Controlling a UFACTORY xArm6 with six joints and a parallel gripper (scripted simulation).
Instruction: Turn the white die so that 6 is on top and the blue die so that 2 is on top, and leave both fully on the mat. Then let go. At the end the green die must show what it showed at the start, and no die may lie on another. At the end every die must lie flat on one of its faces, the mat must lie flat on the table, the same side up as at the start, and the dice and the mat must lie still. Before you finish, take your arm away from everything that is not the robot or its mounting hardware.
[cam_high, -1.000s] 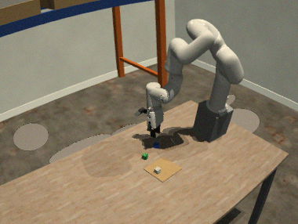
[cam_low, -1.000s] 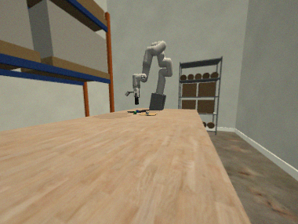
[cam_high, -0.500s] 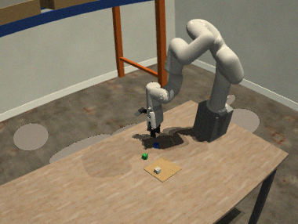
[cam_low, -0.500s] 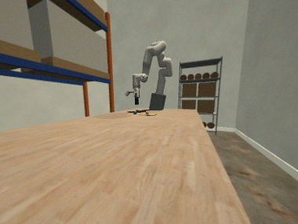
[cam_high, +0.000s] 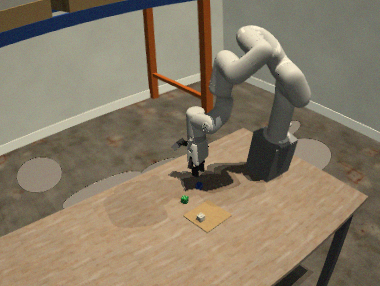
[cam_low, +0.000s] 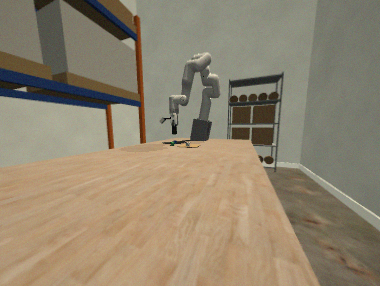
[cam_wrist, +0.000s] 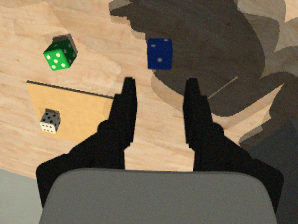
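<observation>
The blue die is 80 mm below my hand. The rest, counted from my hand: green die (110 mm ahead, 80 mm below, 20 mm to the left); then tan mat (160 mm to the left, 110 mm ahead, 90 mm below); then white die (150 mm to the left, 150 mm ahead, 80 mm below).
</observation>
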